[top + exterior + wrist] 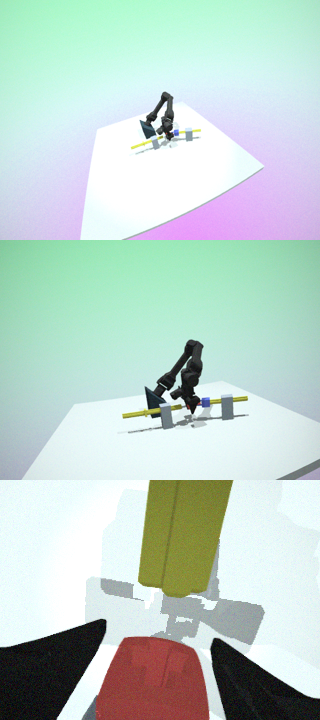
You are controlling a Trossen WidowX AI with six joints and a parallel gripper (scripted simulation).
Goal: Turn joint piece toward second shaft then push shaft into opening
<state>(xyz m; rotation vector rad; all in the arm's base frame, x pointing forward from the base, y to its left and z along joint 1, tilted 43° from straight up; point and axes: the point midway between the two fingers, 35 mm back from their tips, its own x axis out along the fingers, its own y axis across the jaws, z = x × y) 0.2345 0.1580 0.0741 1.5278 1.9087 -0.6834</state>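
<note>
Right now the red square joint piece is 4 cm above my gripper tip and 2 cm to the left of it.
</note>
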